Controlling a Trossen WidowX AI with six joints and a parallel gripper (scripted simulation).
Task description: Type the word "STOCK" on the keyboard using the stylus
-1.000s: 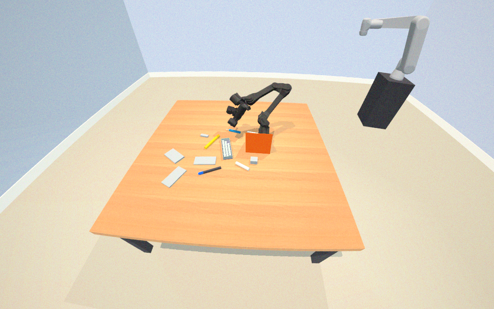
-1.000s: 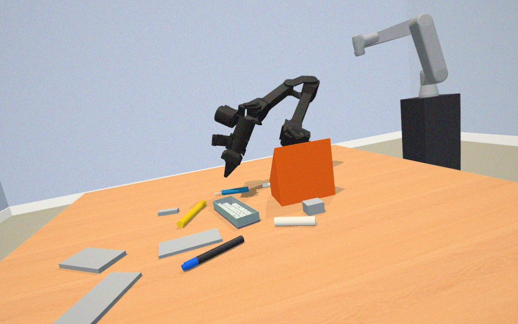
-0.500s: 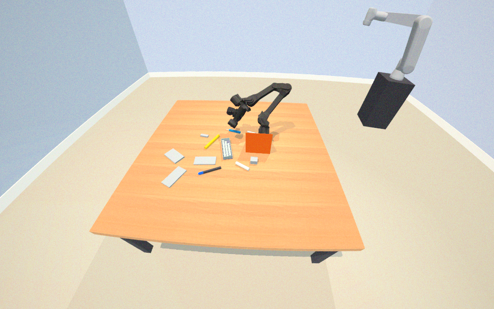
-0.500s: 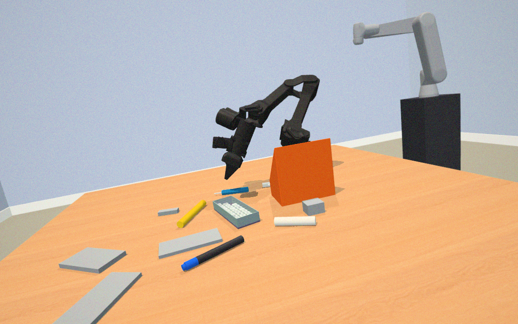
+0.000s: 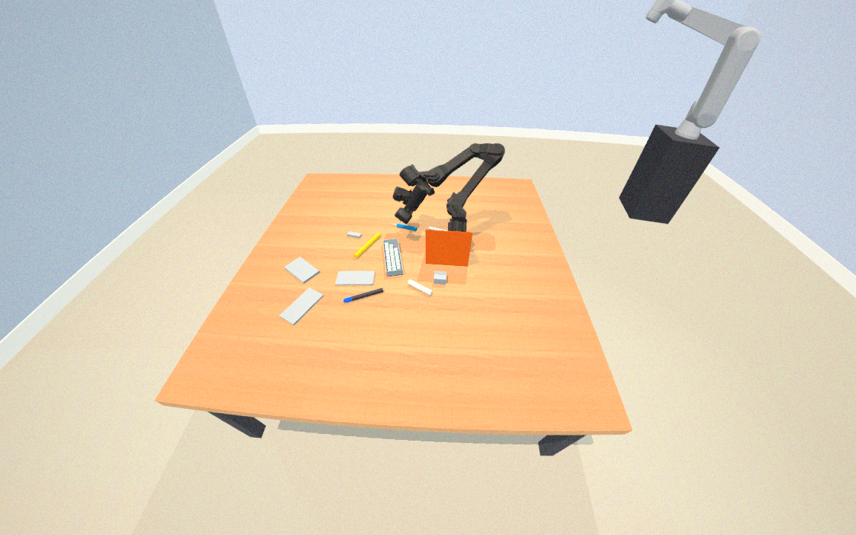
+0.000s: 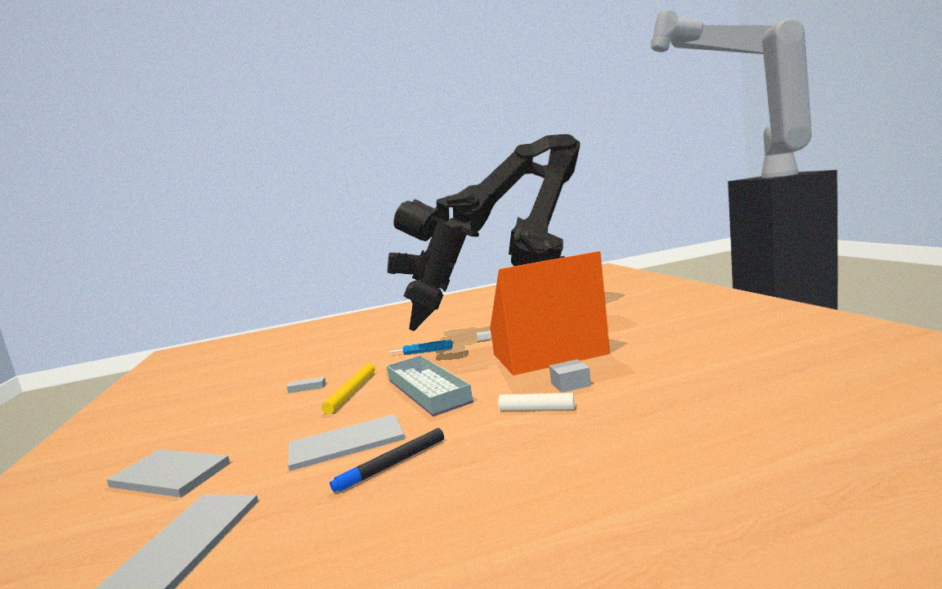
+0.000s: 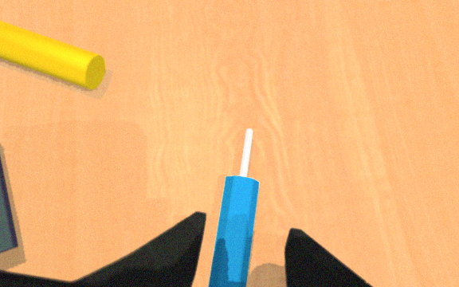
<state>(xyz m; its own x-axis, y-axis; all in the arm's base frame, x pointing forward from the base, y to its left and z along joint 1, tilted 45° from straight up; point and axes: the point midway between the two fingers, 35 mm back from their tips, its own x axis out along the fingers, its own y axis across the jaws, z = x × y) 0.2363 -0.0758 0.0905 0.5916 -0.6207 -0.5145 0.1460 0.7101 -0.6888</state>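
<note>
Right now my gripper tip is 1 cm short of the blue stylus and 4 cm above it. From my gripper tip the other things lie so: thin grey tip 4 cm ahead, 1 cm to the right, 4 cm below; then grey cube 22 cm behind, 28 cm to the left, 4 cm below; then yellow cylinder 11 cm ahead, 15 cm to the left, 4 cm below.
</note>
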